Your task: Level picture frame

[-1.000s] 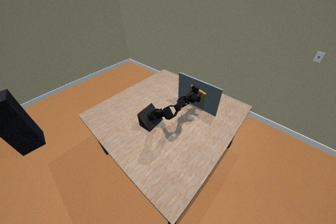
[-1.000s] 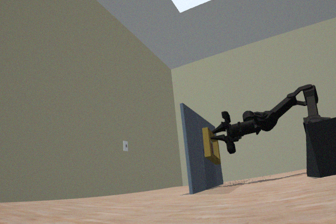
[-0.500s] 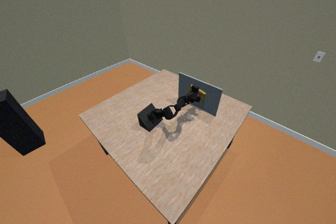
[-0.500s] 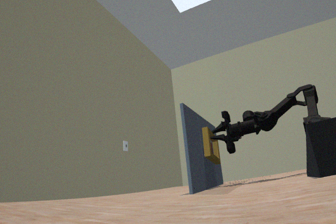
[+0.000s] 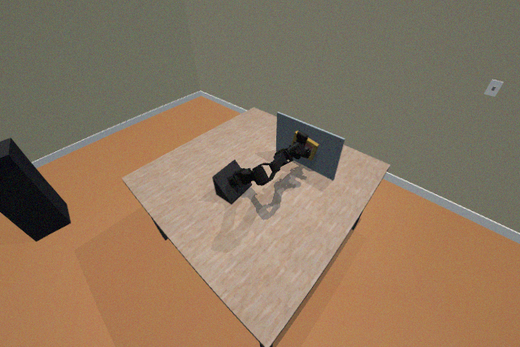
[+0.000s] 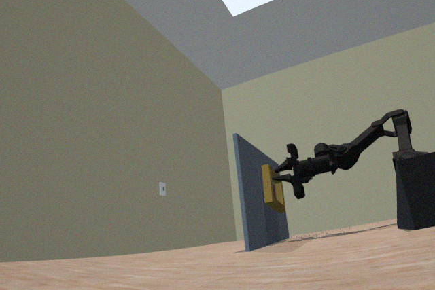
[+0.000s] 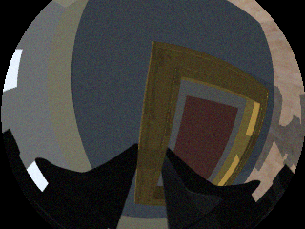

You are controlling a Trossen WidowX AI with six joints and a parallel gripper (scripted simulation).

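My gripper tip is 50 mm above the gold picture frame and 10 mm to the right of it. The rest, counted from my gripper tip: wall panel (70 mm below, 20 mm to the left, 20 mm ahead).
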